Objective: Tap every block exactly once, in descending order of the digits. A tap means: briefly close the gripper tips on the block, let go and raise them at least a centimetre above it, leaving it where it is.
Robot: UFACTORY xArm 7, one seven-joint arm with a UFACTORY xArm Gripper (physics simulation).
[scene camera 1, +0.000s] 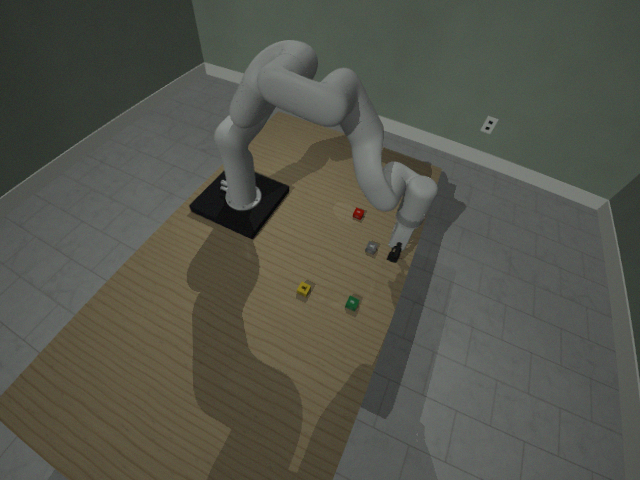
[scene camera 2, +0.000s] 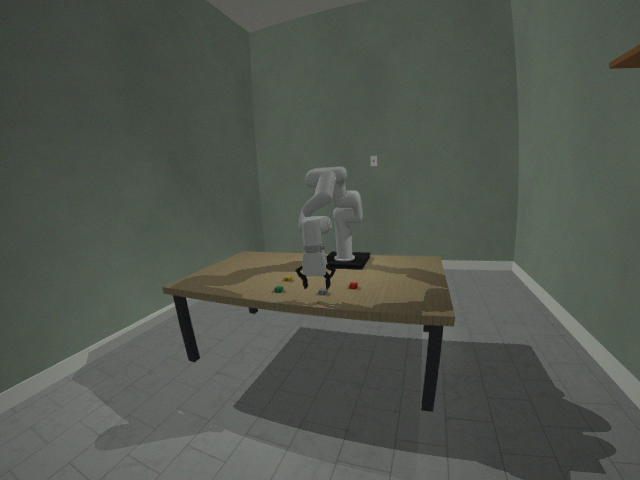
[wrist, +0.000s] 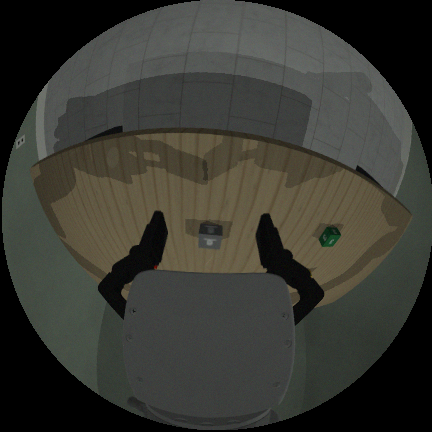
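Observation:
My gripper (scene camera 1: 393, 257) (scene camera 2: 316, 287) (wrist: 211, 222) is open and empty, above the table. A grey block (scene camera 1: 371, 248) (scene camera 2: 323, 291) (wrist: 210, 236) lies on the table; in the wrist view it shows between the two fingers, its digit too dim to read surely. A green block (scene camera 1: 352, 303) (scene camera 2: 279, 289) (wrist: 330, 236) lies to the right of the fingers in the wrist view. A yellow block (scene camera 1: 303, 289) (scene camera 2: 287, 278) and a red block (scene camera 1: 358, 213) (scene camera 2: 353, 285) lie apart from the others. Slivers of these two show beside the fingers in the wrist view. Their digits are unclear.
The wooden table (scene camera 1: 170, 289) (scene camera 2: 403, 294) carries the black base plate (scene camera 1: 217, 214) (scene camera 2: 356, 263) of the arm. The table's edge (wrist: 200, 131) runs past the grey block on the side away from the base. Arm shadows fall across the table.

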